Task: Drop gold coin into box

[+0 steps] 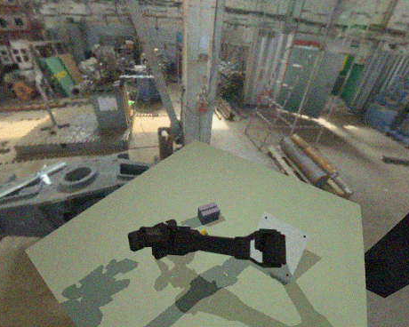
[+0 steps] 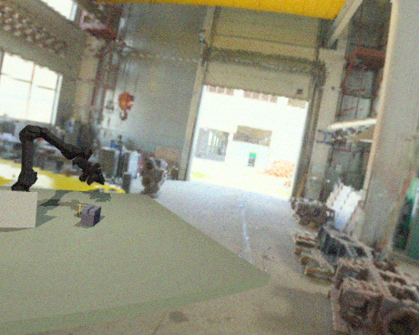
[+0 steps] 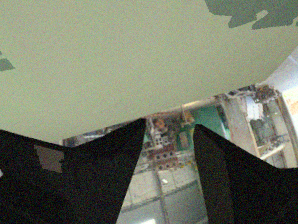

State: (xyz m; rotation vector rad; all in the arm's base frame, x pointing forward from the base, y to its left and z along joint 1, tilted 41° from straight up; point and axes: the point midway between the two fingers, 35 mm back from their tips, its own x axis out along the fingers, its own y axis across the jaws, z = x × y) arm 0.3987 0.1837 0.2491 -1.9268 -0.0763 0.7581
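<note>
The gold coin is 15 cm behind my gripper tip, 19 cm to the right of it and 11 cm below it.
</note>
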